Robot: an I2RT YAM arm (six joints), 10 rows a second.
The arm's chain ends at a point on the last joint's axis. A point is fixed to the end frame.
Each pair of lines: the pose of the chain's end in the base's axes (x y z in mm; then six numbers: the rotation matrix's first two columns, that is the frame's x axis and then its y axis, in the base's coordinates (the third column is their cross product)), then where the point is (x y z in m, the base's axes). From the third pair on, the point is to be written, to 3 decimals.
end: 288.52 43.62 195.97 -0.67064 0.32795 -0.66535 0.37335 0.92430 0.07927
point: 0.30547 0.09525 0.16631
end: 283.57 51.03 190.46 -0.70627 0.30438 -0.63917 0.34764 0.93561 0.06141
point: 0.29774 0.10302 0.15999
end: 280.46 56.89 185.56 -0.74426 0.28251 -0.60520 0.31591 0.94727 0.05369
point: 0.291 0.110 0.155
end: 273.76 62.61 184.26 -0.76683 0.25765 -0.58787 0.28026 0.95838 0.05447
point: 0.282 0.116 0.154
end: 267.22 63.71 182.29 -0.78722 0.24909 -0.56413 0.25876 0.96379 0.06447
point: 0.273 0.118 0.153
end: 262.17 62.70 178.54 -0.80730 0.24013 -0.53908 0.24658 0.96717 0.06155
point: 0.267 0.117 0.149
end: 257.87 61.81 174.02 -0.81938 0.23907 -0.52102 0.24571 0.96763 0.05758
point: 0.262 0.116 0.144
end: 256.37 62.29 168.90 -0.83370 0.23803 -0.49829 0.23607 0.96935 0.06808
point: 0.259 0.117 0.140
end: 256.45 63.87 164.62 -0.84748 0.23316 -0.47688 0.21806 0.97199 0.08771
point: 0.257 0.119 0.137
